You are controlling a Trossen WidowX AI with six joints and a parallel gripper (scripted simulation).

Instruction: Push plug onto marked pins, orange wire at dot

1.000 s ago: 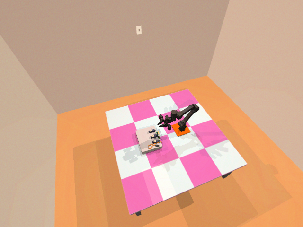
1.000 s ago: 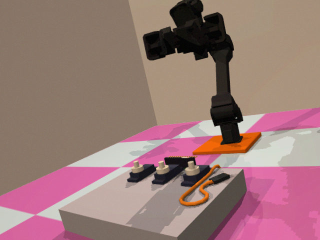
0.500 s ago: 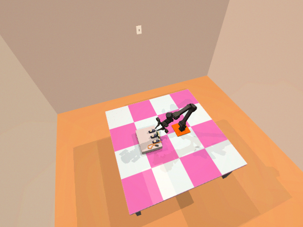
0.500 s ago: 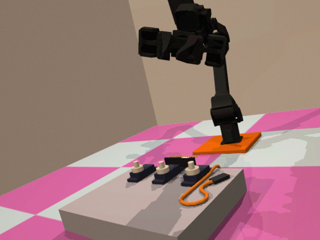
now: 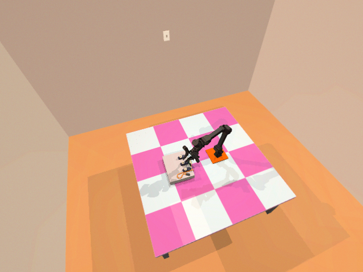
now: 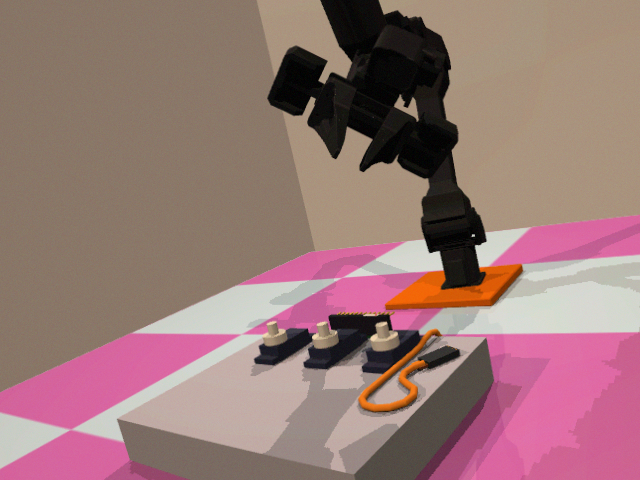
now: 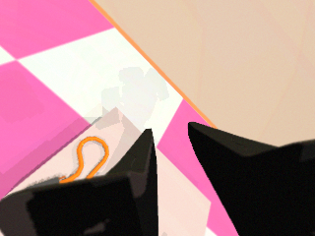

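My gripper tip is 100 mm past the red dot, 50 mm to the left of it and 170 mm above it. Round my gripper tip: pale grey printed holder 50 mm ahead, 110 mm to the right, 220 mm below; then green strip 100 mm behind, 70 mm to the right, 200 mm below; then black pin header 100 mm behind, 70 mm to the right, 190 mm below.
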